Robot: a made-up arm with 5 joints.
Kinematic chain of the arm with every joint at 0, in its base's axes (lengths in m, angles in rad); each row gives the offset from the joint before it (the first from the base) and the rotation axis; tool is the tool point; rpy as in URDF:
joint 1: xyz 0.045 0 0.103 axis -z
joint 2: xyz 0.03 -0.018 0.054 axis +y
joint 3: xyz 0.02 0 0.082 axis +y
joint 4: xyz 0.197 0 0.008 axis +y
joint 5: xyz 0.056 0.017 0 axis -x
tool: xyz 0 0 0 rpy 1.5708 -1.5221 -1.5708
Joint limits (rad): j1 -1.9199..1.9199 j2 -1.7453..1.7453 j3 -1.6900..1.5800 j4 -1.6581..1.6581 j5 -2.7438..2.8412
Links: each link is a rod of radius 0.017 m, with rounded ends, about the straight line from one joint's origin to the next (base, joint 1, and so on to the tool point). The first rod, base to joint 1, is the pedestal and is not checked.
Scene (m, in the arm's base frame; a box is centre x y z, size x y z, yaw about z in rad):
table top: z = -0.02
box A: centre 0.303 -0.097 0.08 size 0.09 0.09 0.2 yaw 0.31
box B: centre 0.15 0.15 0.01 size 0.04 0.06 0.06 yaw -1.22
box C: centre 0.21 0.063 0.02 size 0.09 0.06 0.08 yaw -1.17
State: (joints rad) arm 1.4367 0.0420 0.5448 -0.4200 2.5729
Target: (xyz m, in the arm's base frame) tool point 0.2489 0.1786 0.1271
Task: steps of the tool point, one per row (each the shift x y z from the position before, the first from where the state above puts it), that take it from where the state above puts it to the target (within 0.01 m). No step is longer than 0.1 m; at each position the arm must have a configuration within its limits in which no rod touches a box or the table.
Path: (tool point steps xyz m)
1: 0.0535 0.0030 0.0271
2: 0.0508 0.0187 0.0290
3: 0.0431 0.0328 0.0300
4: 0.0311 0.0438 0.0300
5: 0.0160 0.0503 0.0291
6: 0.0374 0.0648 -0.0073
7: 0.0155 0.0757 -0.0071
8: -0.0094 0.0783 -0.0069
9: -0.0338 0.0722 -0.0071
10: -0.0546 0.0581 -0.0075
11: -0.0695 0.0379 -0.0081
12: 0.0525 -0.0320 -0.0506
13: 0.0352 -0.0502 -0.0499

